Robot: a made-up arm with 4 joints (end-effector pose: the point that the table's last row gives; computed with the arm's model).
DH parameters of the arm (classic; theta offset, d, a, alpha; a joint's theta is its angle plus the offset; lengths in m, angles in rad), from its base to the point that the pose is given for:
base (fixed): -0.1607 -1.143 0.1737 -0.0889
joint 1: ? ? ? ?
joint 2: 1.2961 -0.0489 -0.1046 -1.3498
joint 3: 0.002 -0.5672 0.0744 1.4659
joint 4: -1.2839 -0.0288 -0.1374 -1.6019
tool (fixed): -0.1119 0.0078 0 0
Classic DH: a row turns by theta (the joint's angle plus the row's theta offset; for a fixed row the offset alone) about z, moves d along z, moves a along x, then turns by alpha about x.
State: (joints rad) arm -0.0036 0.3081 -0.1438 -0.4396
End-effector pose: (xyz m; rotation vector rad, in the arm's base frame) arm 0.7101 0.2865 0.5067 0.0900 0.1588 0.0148
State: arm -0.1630 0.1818 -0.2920 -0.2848
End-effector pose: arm 0.7254 0.1932 0.4437 0.2630 0.1289 -0.1687
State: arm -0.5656 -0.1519 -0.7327 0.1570
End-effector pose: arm 0.6786 0.0042 0.2817 0.6981 -0.0841 -0.8377
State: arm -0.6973 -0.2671 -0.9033 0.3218
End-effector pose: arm 0.6492 -0.0348 0.2319 0.8158 -0.1902 -1.1342
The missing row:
joint 1: 0.1613 1.6459 0.0952 1.6585
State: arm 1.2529 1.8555 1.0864 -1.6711
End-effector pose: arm -0.0644 0.3802 1.0045 -0.0230 -0.2866 0.0608
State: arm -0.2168 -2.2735 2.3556 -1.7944
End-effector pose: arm -0.2248 0.5153 0.4270 -2.3349 1.3583 1.4702
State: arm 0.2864 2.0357 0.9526 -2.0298
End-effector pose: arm 0.1112 0.4640 1.0361 0.0466 -0.1093 -0.7765
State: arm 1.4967 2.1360 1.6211 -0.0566
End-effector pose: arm 0.0583 0.2873 0.9401 0.1615 -1.9143 -0.4981
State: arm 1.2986 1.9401 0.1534 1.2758
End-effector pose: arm 0.1239 0.4103 1.0456 -1.8255 2.5325 0.0087
